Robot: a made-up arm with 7 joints.
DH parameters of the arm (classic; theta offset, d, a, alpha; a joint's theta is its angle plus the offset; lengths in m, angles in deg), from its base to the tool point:
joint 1: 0 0.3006 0 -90
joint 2: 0 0 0 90
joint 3: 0 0.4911 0.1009 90
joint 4: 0 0 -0.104 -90
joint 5: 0 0.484 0 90
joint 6: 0 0 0.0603 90
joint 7: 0 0 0 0
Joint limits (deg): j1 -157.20..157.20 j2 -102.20..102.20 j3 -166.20..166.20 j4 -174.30..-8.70 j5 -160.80..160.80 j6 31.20..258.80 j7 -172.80..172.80
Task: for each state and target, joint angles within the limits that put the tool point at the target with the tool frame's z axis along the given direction. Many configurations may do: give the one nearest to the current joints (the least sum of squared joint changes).
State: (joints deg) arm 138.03 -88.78 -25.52 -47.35 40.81 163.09 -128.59
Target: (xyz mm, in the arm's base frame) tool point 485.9 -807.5 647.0 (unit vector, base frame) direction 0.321 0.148 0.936
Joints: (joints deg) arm 103.57 -92.19 -34.47 -59.17 22.50 140.80 -128.59
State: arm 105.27 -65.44 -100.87 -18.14 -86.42 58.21 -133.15
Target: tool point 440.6 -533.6 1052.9 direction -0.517 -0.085 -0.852
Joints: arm 104.29 -33.83 -99.40 -34.16 -85.08 31.20 -133.15
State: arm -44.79 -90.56 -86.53 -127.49 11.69 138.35 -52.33
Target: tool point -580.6 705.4 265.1 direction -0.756 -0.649 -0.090
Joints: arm -92.46 -85.14 -98.29 -85.73 5.66 132.15 -52.33
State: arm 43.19 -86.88 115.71 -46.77 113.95 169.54 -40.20
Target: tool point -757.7 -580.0 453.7 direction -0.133 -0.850 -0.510
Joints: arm 64.83 -56.45 130.95 -66.74 104.77 121.59 -40.20
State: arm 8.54 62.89 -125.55 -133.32 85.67 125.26 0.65
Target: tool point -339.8 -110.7 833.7 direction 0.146 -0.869 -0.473
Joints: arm -5.81 35.85 -166.20 -127.60 69.61 87.28 0.65
